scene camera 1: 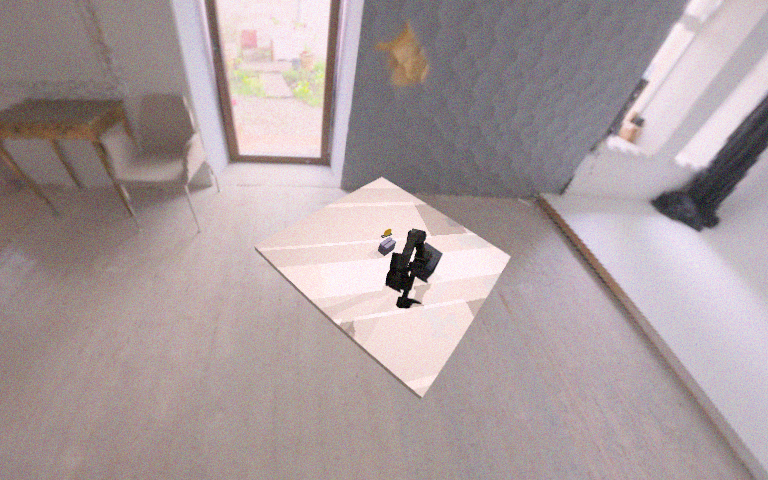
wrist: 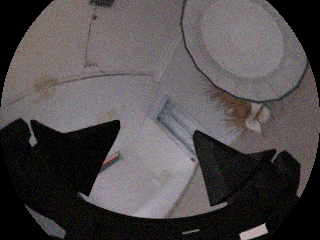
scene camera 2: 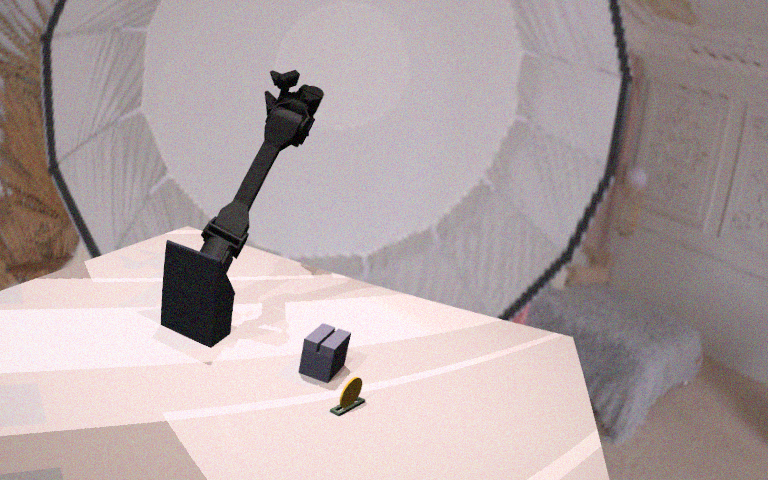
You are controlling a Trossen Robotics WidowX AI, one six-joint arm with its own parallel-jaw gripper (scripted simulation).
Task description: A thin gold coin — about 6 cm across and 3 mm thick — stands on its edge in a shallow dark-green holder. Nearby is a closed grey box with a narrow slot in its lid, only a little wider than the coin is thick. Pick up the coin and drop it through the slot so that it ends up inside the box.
The gripper (scene camera 1: 423, 293) is open, holding nothing.
The gripper also shows in the wrist view (wrist: 157, 129) and in scene camera 2 (scene camera 2: 268, 81).
